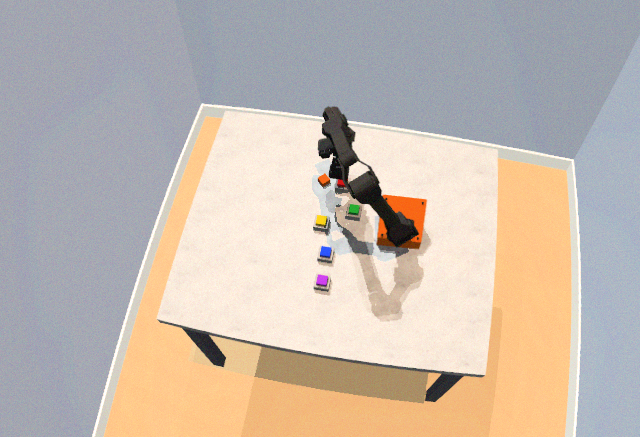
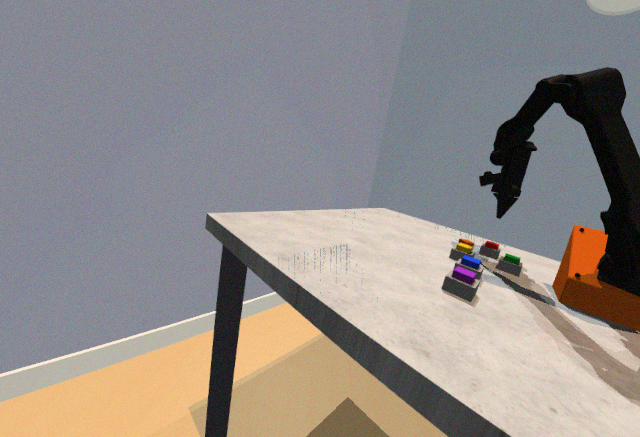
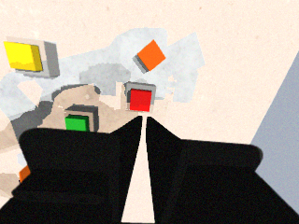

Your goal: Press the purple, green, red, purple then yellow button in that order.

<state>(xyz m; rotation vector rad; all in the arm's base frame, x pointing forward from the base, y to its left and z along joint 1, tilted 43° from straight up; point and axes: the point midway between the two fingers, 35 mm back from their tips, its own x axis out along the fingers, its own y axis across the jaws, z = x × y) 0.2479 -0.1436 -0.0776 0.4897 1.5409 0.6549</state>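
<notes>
Now: the red button 80 mm below my gripper tip. Round my gripper tip: green button: 100 mm to the left, 80 mm below, 70 mm behind; then orange block: 110 mm below, 60 mm ahead; then yellow button: 170 mm to the left, 80 mm below, 30 mm ahead.
</notes>
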